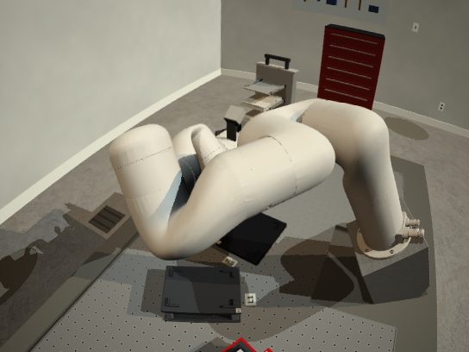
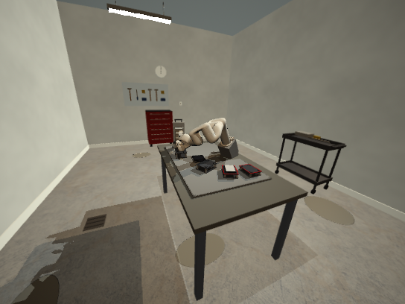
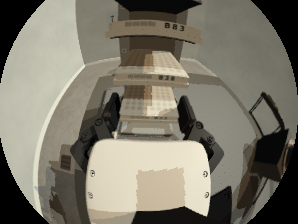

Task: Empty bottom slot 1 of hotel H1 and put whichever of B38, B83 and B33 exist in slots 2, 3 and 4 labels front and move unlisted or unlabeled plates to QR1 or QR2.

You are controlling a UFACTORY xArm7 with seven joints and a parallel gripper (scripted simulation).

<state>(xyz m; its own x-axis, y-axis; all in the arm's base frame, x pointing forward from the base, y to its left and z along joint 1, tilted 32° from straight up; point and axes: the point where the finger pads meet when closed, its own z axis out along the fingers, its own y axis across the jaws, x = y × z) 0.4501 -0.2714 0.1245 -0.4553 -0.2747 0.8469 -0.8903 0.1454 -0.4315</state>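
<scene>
Right now the regrip nest RG is 12 cm to the left of my hand and 8 cm below it. The rest, counted from my hand: plate hotel H1: 15 cm to the right, 3 cm above; then black nest N6: 18 cm behind, 25 cm to the left, 13 cm below; then deck label: 29 cm behind, 42 cm to the left, 14 cm below.
</scene>
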